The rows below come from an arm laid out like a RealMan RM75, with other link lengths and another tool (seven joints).
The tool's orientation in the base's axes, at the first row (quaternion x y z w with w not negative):
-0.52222 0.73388 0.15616 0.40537
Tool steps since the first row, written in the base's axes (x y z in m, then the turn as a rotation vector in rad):
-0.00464 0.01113 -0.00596 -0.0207 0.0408 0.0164
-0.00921 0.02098 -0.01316 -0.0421 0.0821 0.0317
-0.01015 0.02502 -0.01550 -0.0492 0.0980 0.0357
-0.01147 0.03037 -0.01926 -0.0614 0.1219 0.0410
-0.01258 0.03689 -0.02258 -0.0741 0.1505 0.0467
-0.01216 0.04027 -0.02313 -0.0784 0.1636 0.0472
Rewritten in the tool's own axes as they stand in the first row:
-0.00202 0.00982 0.00897 -0.0359 0.0319 0.0075
-0.00229 0.01929 0.01791 -0.0713 0.0648 0.0157
-0.00298 0.02223 0.02159 -0.0836 0.0768 0.0205
-0.00339 0.02631 0.02686 -0.1014 0.0963 0.0275
-0.00490 0.03059 0.03270 -0.1224 0.1182 0.0371
-0.00670 0.03169 0.03543 -0.1306 0.1272 0.0435

